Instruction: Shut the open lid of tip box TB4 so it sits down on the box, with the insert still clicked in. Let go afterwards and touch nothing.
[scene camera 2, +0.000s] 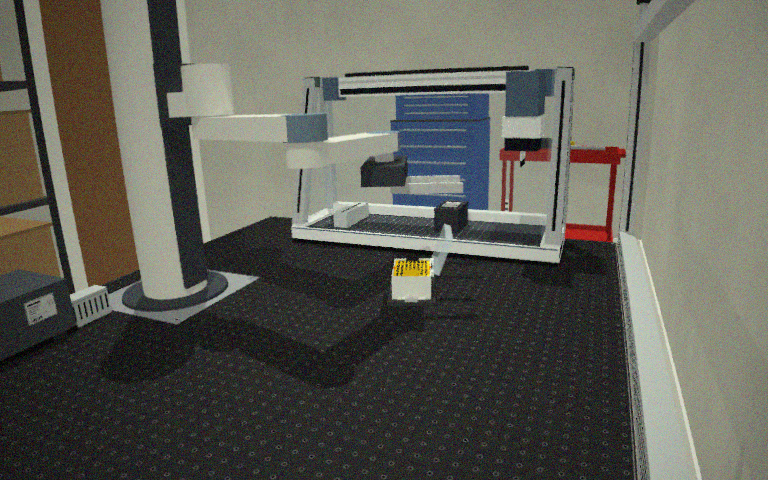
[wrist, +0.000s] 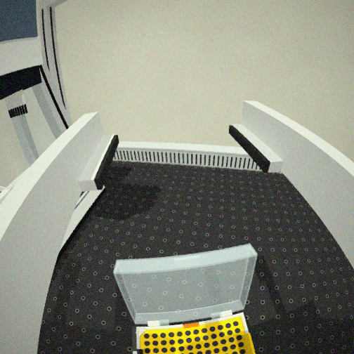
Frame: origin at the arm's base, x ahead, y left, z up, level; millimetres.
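Seen in the pictures: gripper, fingertip midpoint: (scene camera 2: 461, 183); arm's base at its link origin: (scene camera 2: 176, 295).
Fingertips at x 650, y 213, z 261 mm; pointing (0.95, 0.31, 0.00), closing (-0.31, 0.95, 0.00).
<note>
Offsets run from my fingertips to a thing's middle. "*": to the spot under its first point.
Tip box TB4 @[103 mm back, 35 mm right, 215 mm down] (scene camera 2: 411, 287) stands upright on the dark perforated table, its label not legible in these views. Its clear lid @[* 17 mm back, 71 mm right, 139 mm down] (scene camera 2: 444, 254) (wrist: 185, 292) stands open, tilted up and back from the hinge side. The yellow insert @[103 mm back, 35 mm right, 184 mm down] (scene camera 2: 412, 267) (wrist: 192, 338) lies in the box and looks level; its near part is cut off in the wrist view. My gripper (scene camera 2: 461, 185) (wrist: 173, 118) is shut to its narrowest, with a gap still showing between the dark pads and nothing in it. It is high above the box and lid, touching neither.
Behind the box stands a white gantry frame (scene camera 2: 498, 253) with a hanging head @[88 mm ahead, 303 mm left, 103 mm up] (scene camera 2: 523, 127) (wrist: 17, 50). A black block @[* 107 mm back, 302 mm left, 153 mm down] (scene camera 2: 450, 217) and a light grey block @[* 423 mm back, 300 mm left, 167 mm down] (scene camera 2: 350, 215) sit on its deck. A slotted rail (wrist: 190, 157) runs along the table edge by the wall.
</note>
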